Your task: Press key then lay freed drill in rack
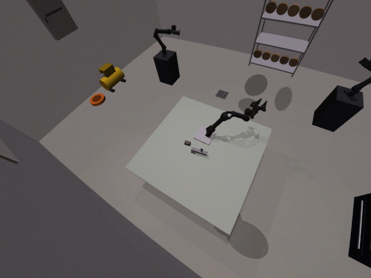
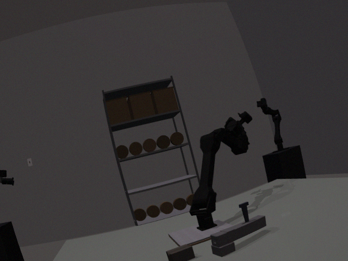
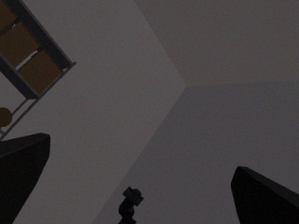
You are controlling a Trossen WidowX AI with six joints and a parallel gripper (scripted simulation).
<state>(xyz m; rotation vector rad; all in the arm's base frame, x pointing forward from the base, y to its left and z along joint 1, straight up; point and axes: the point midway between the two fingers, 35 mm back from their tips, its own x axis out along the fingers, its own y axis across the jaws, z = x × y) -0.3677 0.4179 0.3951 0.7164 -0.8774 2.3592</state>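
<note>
The dark t-shaped piece is 66 cm ahead of my gripper tip, 38 cm to the right of it and 34 cm below it. The rest, counted from my gripper tip: dark grey rack (62 cm ahead, 60 cm to the right, 41 cm below); then grey housing block (66 cm ahead, 42 cm to the right, 39 cm below); then drill (67 cm ahead, 44 cm to the right, 38 cm below).
</note>
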